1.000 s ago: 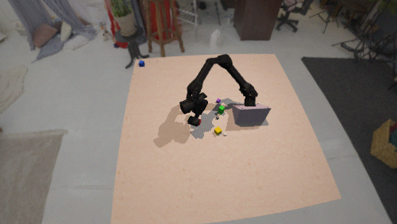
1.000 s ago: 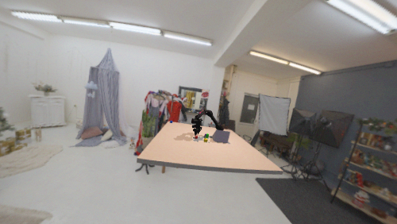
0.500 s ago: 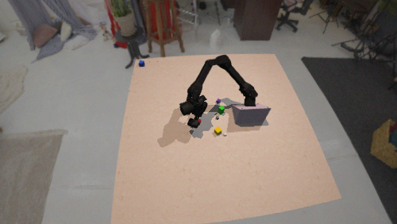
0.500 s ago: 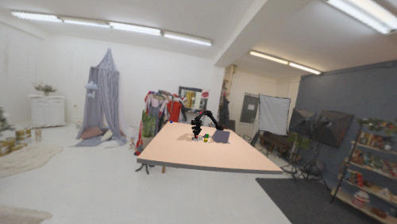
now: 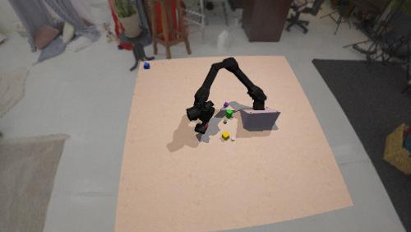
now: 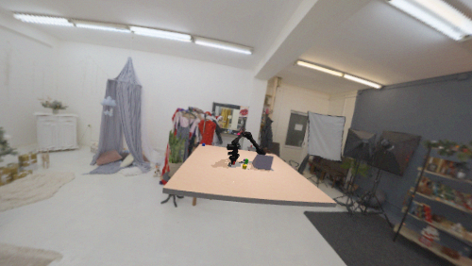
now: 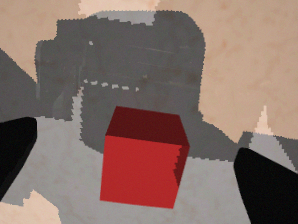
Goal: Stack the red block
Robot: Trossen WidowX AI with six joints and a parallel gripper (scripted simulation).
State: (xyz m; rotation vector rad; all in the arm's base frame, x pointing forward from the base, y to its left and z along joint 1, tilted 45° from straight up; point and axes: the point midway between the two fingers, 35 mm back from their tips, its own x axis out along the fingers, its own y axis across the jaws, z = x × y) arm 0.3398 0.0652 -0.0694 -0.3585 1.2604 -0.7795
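My gripper tip is 14 cm past the purple block and 18 cm to the left of it. Round my gripper tip: blue block 50 cm ahead, 56 cm to the right, 1 cm above; red block 1 cm above; yellow block 13 cm behind, 6 cm to the left, 1 cm above.
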